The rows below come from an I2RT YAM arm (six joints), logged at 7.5 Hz.
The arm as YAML. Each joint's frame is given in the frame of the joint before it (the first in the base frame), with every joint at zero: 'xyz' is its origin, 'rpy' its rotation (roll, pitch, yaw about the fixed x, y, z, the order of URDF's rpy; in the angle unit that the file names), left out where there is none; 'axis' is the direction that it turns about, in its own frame. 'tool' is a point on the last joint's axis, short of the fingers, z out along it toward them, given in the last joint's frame.
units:
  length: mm
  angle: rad
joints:
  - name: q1
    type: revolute
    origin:
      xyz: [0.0, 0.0, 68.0]
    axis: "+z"
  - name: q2
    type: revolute
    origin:
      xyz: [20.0, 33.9, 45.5]
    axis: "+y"
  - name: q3
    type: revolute
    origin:
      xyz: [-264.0, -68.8, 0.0]
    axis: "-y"
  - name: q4
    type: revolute
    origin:
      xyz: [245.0, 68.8, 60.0]
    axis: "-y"
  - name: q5
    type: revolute
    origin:
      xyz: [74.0, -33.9, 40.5]
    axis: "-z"
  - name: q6
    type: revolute
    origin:
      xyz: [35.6, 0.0, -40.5]
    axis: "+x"
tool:
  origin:
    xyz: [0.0, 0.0, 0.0]
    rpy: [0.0, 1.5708, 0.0]
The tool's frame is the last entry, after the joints.
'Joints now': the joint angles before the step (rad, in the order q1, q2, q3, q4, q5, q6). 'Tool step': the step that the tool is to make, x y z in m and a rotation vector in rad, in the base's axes. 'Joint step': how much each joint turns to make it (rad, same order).
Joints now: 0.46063, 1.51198, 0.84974, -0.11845, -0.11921, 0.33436
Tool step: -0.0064, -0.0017, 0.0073, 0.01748, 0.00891, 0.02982
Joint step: 0.00031, -0.03692, -0.00231, -0.03575, -0.03477, -0.00691
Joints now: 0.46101, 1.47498, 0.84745, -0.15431, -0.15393, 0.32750
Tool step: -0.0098, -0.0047, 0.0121, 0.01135, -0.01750, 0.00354
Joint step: 0.00001, -0.06573, -0.01192, -0.03320, -0.00419, -0.00076
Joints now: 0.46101, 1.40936, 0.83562, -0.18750, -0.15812, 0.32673
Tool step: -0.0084, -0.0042, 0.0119, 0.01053, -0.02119, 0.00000
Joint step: -0.00010, -0.05885, -0.00497, -0.03023, -0.00007, -0.00006
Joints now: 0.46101, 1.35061, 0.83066, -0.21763, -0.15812, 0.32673
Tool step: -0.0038, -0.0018, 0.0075, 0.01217, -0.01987, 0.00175
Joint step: -0.00006, -0.03080, -0.00004, -0.00749, -0.00272, 0.00034
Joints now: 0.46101, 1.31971, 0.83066, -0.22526, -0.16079, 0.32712
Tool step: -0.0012, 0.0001, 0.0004, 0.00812, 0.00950, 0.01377
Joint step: -0.00002, -0.00326, 0.00063, -0.00886, -0.01795, -0.00040
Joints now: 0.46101, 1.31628, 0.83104, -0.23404, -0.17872, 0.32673
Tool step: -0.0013, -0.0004, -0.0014, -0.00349, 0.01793, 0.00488
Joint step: -0.00008, -0.00015, -0.00012, -0.01759, -0.00693, 0.00032
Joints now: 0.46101, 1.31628, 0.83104, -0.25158, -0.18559, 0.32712
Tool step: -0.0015, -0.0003, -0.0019, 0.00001, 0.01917, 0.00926
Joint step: -0.00016, 0.00001, -0.00238, -0.01480, -0.01271, -0.00012
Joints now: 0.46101, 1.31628, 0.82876, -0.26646, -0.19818, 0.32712
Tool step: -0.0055, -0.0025, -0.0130, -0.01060, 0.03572, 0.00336
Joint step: -0.00013, -0.00188, -0.04332, 0.00518, -0.00696, 0.00219
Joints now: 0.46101, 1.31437, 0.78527, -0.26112, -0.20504, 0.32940
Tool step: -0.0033, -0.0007, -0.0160, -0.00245, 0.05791, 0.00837
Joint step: 0.00018, 0.02097, -0.03618, 0.00644, -0.02277, 0.01044
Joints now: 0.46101, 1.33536, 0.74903, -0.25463, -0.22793, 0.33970
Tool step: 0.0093, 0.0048, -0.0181, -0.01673, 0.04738, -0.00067
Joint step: 0.00006, 0.08600, 0.00452, 0.03266, -0.00417, 0.00463
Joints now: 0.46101, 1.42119, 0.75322, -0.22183, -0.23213, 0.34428
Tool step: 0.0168, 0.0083, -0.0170, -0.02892, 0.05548, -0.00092
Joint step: 0.00005, 0.12171, 0.05203, 0.00714, 0.00156, 0.00003
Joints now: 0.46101, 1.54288, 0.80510, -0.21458, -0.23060, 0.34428
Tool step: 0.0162, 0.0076, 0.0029, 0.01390, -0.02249, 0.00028
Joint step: -0.00161, 0.05659, 0.06199, 0.02091, -0.00311, -0.00007
